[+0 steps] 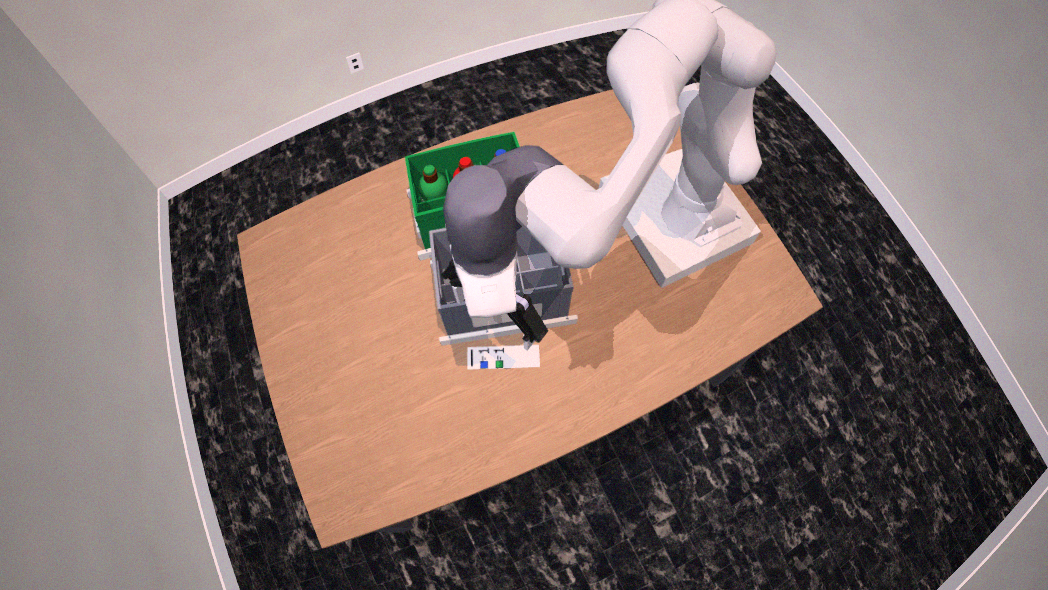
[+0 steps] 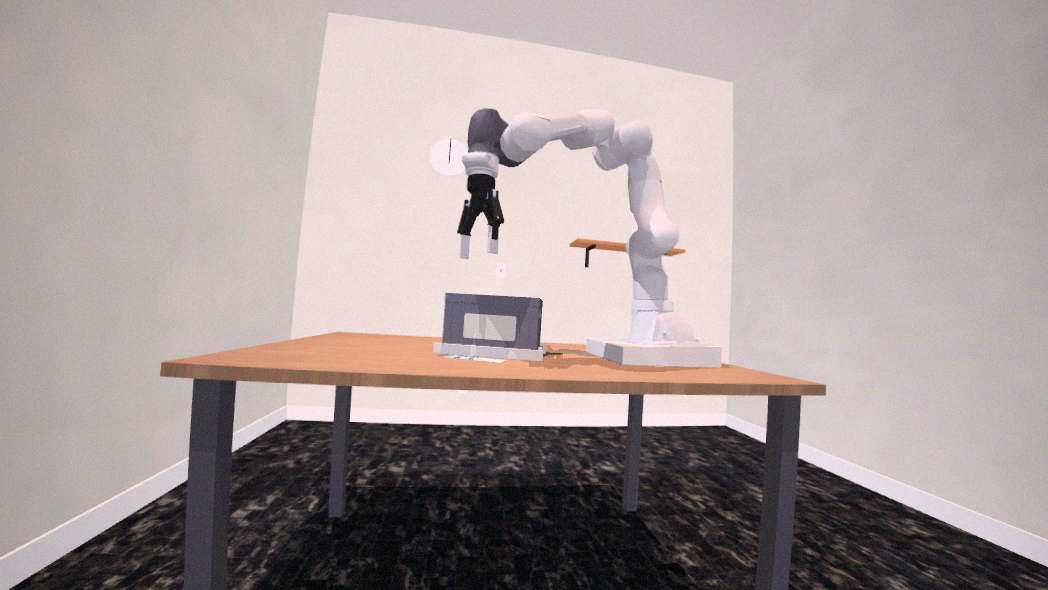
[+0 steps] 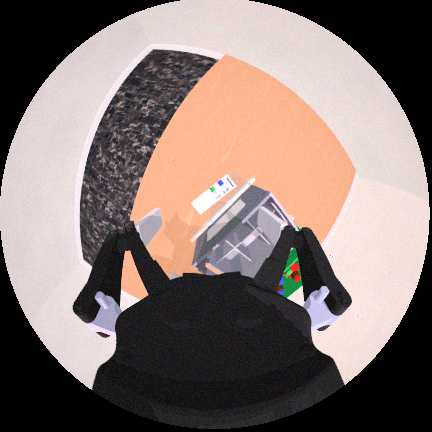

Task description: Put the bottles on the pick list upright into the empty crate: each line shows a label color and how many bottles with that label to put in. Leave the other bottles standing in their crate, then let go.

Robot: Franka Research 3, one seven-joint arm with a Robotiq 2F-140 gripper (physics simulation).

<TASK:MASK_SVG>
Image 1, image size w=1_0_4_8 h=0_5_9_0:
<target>gripper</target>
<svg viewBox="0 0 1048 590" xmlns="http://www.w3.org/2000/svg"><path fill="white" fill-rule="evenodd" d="M516 293L517 309L515 312L507 313L507 315L524 333L522 338L524 349L528 351L535 341L540 343L547 334L548 329L534 308L531 297L527 294L520 297ZM452 259L449 262L449 266L441 274L441 277L450 280L458 304L461 304L465 300L465 296Z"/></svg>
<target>green bottle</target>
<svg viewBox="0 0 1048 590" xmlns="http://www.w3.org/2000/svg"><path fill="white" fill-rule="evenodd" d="M432 165L424 168L423 176L418 184L422 202L446 196L447 180Z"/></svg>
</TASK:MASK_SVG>
